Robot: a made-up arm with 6 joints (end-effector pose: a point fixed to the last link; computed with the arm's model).
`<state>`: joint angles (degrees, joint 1 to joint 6).
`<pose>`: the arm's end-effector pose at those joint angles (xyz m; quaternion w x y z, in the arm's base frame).
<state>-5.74 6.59 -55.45 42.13 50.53 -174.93</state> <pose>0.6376 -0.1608 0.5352 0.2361 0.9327 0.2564 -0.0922</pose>
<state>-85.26 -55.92 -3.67 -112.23 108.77 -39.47</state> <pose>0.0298 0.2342 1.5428 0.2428 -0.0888 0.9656 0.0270</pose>
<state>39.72 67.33 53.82 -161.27 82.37 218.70</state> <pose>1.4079 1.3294 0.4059 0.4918 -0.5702 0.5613 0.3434</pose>
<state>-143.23 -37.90 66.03 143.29 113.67 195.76</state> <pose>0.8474 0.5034 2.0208 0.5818 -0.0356 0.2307 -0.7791</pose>
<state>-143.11 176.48 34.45 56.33 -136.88 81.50</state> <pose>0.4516 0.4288 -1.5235 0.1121 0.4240 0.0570 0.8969</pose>
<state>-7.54 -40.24 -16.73 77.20 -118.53 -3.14</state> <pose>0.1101 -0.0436 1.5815 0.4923 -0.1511 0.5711 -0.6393</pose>
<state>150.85 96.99 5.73 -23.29 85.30 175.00</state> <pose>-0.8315 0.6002 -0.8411 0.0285 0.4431 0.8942 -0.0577</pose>
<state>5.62 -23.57 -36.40 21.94 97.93 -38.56</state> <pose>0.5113 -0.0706 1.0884 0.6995 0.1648 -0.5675 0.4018</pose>
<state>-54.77 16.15 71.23 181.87 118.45 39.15</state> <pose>0.5994 -0.6241 2.0817 0.0238 0.7854 -0.2260 -0.5757</pose>
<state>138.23 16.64 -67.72 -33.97 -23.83 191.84</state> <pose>-0.1792 0.3043 0.3418 0.6652 0.2703 0.5218 -0.4605</pose>
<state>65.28 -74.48 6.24 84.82 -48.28 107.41</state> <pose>-0.4211 -0.9428 1.5027 0.4403 -0.8247 -0.0905 -0.3433</pose>
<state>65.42 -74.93 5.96 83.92 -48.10 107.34</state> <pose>-0.4190 -0.9491 1.4944 0.4450 -0.8226 -0.0983 -0.3400</pose>
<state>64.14 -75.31 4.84 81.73 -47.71 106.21</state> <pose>-0.4308 -0.9316 1.4869 0.4516 -0.8206 -0.1092 -0.3328</pose>
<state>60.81 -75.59 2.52 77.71 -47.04 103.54</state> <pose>-0.4596 -0.8793 1.4794 0.4620 -0.8186 -0.1228 -0.3184</pose>
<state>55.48 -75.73 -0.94 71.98 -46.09 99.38</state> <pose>-0.4961 -0.7920 1.4701 0.4783 -0.8161 -0.1354 -0.2949</pose>
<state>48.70 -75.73 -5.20 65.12 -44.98 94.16</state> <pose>-0.5252 -0.6805 1.4558 0.5025 -0.8116 -0.1407 -0.2626</pose>
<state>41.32 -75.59 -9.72 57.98 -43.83 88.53</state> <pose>-0.5363 -0.5631 1.4353 0.5344 -0.8030 -0.1352 -0.2265</pose>
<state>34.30 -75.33 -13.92 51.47 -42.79 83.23</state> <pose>-0.5290 -0.4587 1.4108 0.5699 -0.7896 -0.1196 -0.1935</pose>
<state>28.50 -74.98 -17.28 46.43 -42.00 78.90</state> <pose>-0.5117 -0.3796 1.3876 0.6017 -0.7742 -0.0991 -0.1695</pose>
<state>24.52 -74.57 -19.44 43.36 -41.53 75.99</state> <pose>-0.4947 -0.3293 1.3722 0.6234 -0.7619 -0.0805 -0.1564</pose>
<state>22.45 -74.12 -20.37 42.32 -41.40 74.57</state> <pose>-0.4838 -0.3037 1.3679 0.6320 -0.7568 -0.0670 -0.1527</pose>
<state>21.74 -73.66 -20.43 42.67 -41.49 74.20</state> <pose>-0.4790 -0.2937 1.3722 0.6309 -0.7580 -0.0585 -0.1547</pose>
